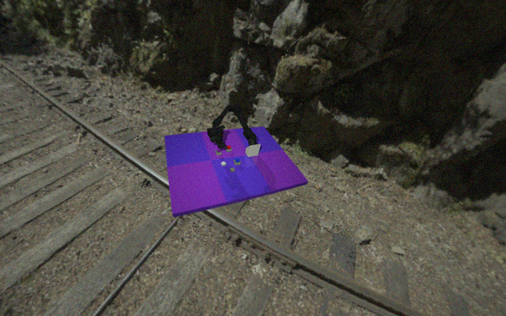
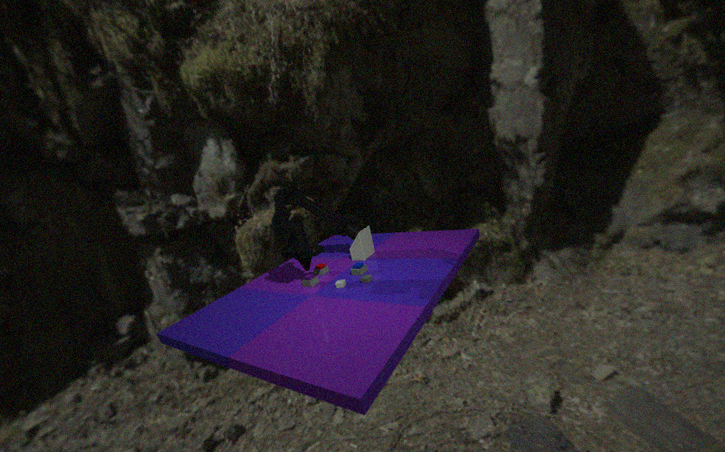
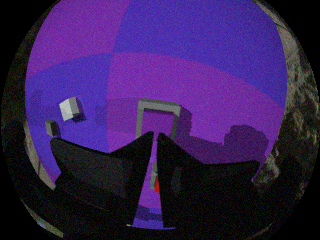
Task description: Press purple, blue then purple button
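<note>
Now: gripper tip 16 cm to the right of the blue button, 12 cm past it and 3 cm above it. From my gripper tip the other things lie so: red button: 10 cm behind, 3 cm to the right, 3 cm below; white block: 15 cm to the left, 5 cm below.
</note>
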